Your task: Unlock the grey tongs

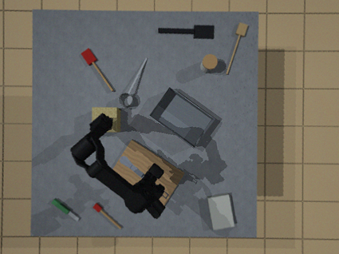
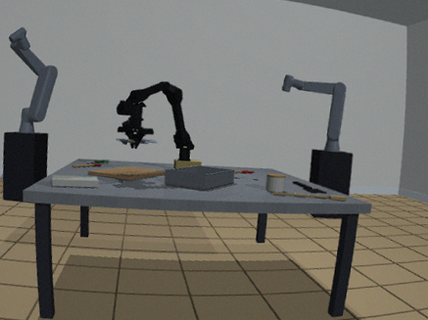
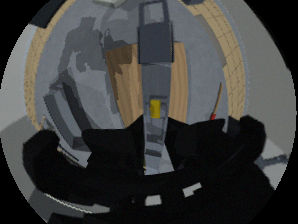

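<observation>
The yellow lock piece lies 40 mm above my gripper tip, 20 mm ahead of it and 10 mm to the right of it. Also, from my gripper tip: white block 430 mm ahead, 160 mm to the right, 110 mm below; then roasting tin 330 mm to the left, 120 mm ahead, 100 mm below; then wooden board 120 mm below, 20 mm to the right, 20 mm behind.
</observation>
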